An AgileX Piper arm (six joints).
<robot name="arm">
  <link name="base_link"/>
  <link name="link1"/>
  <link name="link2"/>
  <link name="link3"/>
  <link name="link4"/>
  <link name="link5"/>
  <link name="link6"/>
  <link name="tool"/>
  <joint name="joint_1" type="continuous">
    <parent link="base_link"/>
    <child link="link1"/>
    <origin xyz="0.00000 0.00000 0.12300"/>
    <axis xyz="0 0 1"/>
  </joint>
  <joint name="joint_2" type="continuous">
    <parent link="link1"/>
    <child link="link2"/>
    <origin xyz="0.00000 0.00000 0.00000"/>
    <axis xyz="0 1 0"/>
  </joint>
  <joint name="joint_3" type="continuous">
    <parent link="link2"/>
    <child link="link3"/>
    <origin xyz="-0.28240 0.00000 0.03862"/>
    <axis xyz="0 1 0"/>
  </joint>
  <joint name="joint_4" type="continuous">
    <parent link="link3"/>
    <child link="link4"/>
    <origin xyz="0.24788 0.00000 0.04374"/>
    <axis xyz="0.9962 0 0.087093"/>
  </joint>
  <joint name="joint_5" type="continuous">
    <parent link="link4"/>
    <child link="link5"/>
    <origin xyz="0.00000 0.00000 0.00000"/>
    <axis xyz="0 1 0"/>
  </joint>
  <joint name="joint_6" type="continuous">
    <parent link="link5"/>
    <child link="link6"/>
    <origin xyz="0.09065 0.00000 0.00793"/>
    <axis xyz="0.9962 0 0.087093"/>
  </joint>
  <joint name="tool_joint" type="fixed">
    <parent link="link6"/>
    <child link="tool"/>
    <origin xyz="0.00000 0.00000 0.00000" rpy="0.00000 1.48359 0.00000"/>
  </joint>
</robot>
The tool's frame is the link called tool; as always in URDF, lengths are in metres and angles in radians. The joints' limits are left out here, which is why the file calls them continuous.
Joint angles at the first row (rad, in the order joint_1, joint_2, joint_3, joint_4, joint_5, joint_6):
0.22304 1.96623 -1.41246 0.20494 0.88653 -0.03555
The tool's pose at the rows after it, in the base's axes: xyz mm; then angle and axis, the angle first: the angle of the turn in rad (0 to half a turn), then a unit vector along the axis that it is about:
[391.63 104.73 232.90 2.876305 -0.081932 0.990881 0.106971]
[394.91 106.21 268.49 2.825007 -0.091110 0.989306 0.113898]
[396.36 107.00 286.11 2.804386 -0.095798 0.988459 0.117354]
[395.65 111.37 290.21 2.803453 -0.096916 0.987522 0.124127]
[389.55 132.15 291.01 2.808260 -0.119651 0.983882 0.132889]
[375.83 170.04 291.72 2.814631 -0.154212 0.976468 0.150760]
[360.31 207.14 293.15 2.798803 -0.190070 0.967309 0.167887]
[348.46 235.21 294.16 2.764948 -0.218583 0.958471 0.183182]
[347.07 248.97 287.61 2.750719 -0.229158 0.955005 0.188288]
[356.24 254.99 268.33 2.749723 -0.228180 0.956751 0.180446]
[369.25 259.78 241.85 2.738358 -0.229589 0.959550 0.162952]
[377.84 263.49 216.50 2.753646 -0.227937 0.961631 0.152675]
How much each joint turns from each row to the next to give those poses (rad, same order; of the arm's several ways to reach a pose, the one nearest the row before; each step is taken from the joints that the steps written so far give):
0.00001 -0.04363 -0.11060 0.00277 0.08612 0.00107
-0.00001 -0.02339 -0.10124 0.00000 0.07198 -0.00001
0.00000 -0.00488 -0.05990 0.00074 0.04337 0.00090
0.00853 0.00001 -0.01504 0.01032 0.01108 0.00571
0.05109 0.00001 -0.00218 0.00854 -0.00107 0.00230
0.09511 -0.00001 0.00003 0.01645 -0.01266 0.01744
0.09641 0.00002 -0.00005 0.00955 -0.03656 0.01396
0.07306 0.00257 0.00005 0.00557 -0.05330 0.00335
0.03033 0.02045 -0.00176 0.00075 -0.03921 -0.00001
0.00348 0.04829 -0.00001 -0.01241 -0.04465 0.00003
0.00000 0.06424 0.00000 -0.03358 -0.06386 -0.00001
-0.00093 0.05858 0.00000 -0.01083 -0.03747 0.00000

